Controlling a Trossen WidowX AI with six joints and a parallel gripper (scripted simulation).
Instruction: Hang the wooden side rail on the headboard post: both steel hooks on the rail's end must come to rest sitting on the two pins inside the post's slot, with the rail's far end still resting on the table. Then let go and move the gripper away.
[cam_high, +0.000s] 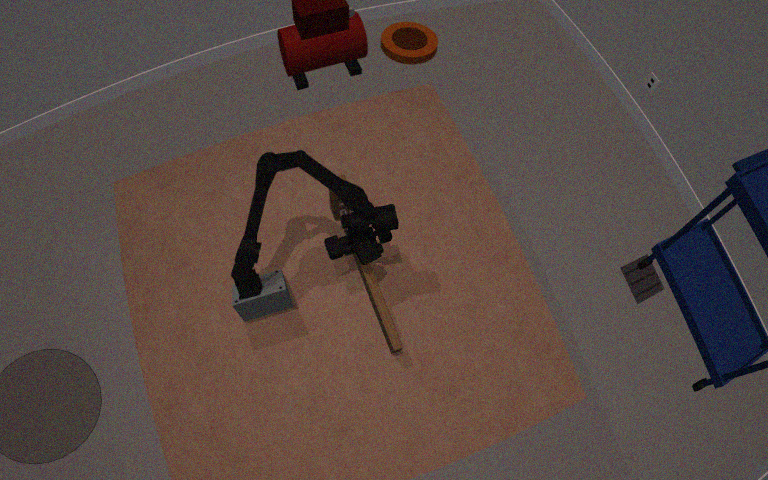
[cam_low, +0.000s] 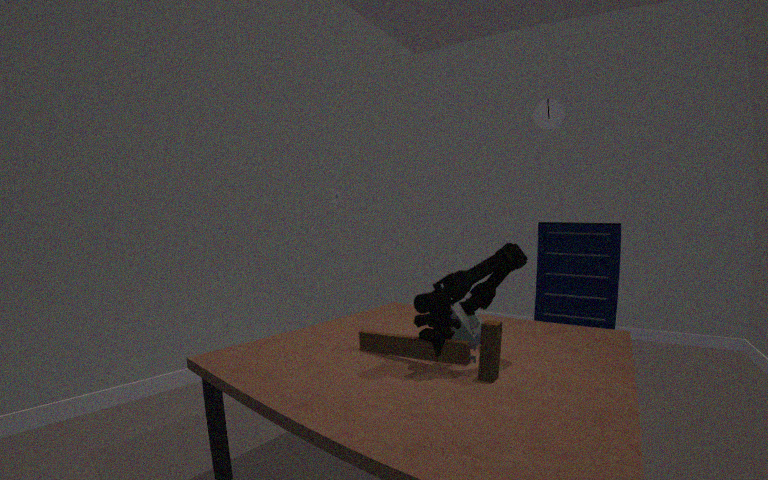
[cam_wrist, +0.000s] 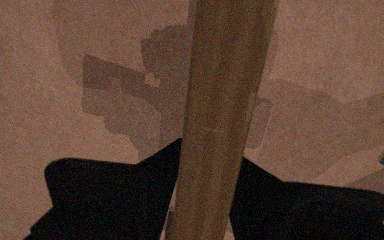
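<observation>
The headboard post is 160 mm to the left of my gripper tip, 40 mm above it and 20 mm behind it.
</observation>
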